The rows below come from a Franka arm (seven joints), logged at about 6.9 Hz.
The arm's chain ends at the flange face. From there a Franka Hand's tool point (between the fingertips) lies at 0.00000 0.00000 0.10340 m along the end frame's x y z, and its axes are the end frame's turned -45 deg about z.
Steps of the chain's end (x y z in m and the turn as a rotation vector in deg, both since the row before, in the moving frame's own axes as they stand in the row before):
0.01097 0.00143 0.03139 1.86 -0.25 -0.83
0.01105 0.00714 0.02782 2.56 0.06 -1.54
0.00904 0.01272 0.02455 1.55 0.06 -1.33
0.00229 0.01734 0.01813 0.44 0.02 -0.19
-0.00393 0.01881 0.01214 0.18 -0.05 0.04
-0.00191 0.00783 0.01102 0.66 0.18 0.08
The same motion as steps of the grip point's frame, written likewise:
0.00878 0.00606 0.03133 1.49 1.14 -0.83
0.00606 0.00963 0.02772 1.77 1.85 -1.54
-0.00057 0.01346 0.02451 1.05 1.14 -1.33
-0.01006 0.01334 0.01813 0.30 0.33 -0.19
-0.01591 0.01023 0.01214 0.16 0.09 0.04
-0.00581 0.00357 0.01101 0.34 0.59 0.08

